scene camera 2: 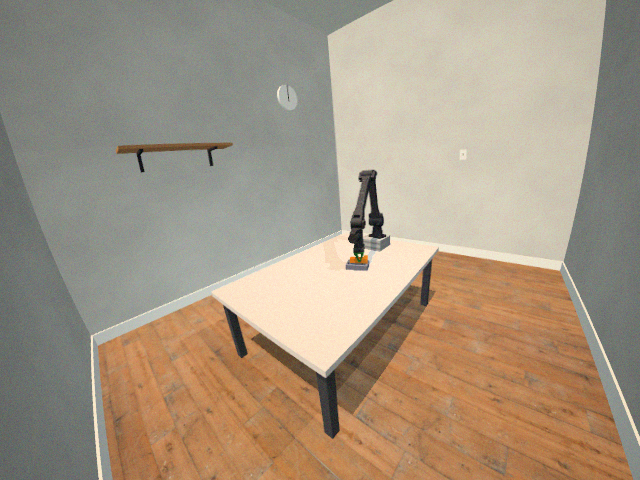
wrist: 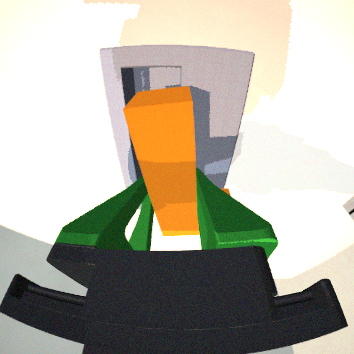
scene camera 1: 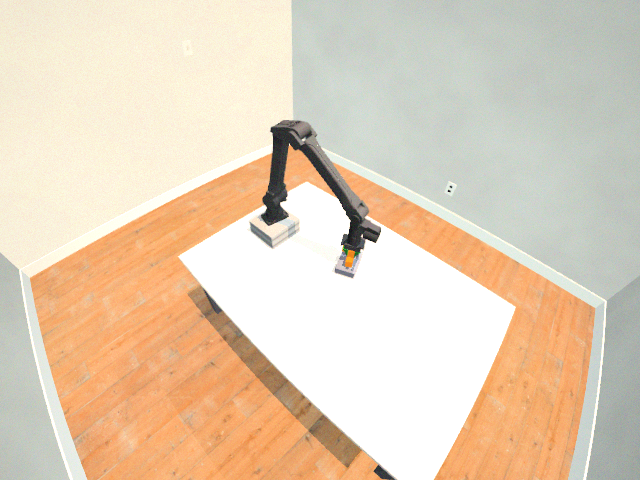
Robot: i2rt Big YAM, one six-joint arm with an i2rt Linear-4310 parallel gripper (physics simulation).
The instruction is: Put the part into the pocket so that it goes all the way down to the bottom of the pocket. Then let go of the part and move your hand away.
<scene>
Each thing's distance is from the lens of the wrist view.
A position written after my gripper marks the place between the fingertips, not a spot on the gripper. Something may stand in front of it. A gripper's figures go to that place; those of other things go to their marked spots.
my gripper (wrist: 173, 175): 12 cm
orange L-shaped block (wrist: 160, 121): 8 cm
</scene>
